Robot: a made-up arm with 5 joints.
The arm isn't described. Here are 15 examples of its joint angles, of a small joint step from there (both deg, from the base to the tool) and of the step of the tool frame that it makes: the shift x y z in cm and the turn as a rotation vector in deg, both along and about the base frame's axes.
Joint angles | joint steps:
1: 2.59 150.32 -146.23 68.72 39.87 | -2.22 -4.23 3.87 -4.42 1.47
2: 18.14 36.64 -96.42 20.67 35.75 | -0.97 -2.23 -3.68 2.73 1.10
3: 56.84 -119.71 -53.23 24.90 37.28 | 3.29 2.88 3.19 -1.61 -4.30
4: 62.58 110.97 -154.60 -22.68 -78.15 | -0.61 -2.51 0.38 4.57 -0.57
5: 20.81 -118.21 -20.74 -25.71 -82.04 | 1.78 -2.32 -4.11 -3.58 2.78
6: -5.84 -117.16 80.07 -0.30 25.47 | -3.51 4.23 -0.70 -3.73 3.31
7: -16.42 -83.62 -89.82 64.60 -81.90 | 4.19 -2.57 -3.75 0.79 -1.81
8: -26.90 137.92 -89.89 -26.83 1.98 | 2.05 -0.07 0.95 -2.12 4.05
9: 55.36 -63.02 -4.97 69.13 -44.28 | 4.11 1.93 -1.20 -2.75 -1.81
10: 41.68 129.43 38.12 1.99 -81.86 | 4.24 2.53 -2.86 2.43 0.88
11: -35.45 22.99 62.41 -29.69 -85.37 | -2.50 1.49 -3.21 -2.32 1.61
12: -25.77 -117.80 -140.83 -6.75 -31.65 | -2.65 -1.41 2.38 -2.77 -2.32
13: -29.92 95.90 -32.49 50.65 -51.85 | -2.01 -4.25 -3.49 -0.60 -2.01
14: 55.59 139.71 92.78 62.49 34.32 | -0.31 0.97 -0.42 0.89 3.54
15: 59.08 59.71 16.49 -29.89 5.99 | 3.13 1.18 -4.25 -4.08 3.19
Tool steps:
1: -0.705 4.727 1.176 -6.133 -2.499 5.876
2: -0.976 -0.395 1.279 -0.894 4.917 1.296
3: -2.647 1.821 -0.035 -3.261 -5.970 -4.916
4: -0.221 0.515 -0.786 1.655 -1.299 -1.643
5: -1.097 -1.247 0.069 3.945 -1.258 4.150
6: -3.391 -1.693 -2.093 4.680 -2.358 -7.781
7: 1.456 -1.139 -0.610 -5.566 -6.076 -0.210
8: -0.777 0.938 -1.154 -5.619 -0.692 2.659
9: -0.545 2.047 -2.756 -5.341 -4.284 -1.419
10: 1.605 1.419 -0.315 -2.585 1.683 -3.266
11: -0.296 -0.206 0.232 -1.173 3.821 -1.491
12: 0.090 1.688 -1.281 1.931 3.210 3.956
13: 1.449 0.488 -0.621 0.543 2.211 7.377
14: 0.841 -0.659 1.104 -0.940 -3.189 -1.320
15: 3.538 -2.489 -1.461 -6.202 -1.799 -9.071
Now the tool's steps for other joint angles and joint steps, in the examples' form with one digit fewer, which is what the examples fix.
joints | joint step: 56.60 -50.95 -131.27 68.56 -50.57 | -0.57 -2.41 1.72 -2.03 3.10
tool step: -1.28 0.78 1.05 4.72 5.30 0.41
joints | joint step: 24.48 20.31 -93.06 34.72 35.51 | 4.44 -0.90 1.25 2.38 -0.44
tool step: 0.75 1.56 -0.65 -2.52 1.17 -2.94
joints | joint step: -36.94 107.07 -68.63 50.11 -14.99 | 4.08 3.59 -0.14 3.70 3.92
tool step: -0.43 -0.05 0.93 -1.16 -1.94 -4.73
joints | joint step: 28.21 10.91 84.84 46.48 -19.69 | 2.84 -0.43 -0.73 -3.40 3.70
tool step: -1.07 2.14 0.49 0.22 -0.08 -5.77
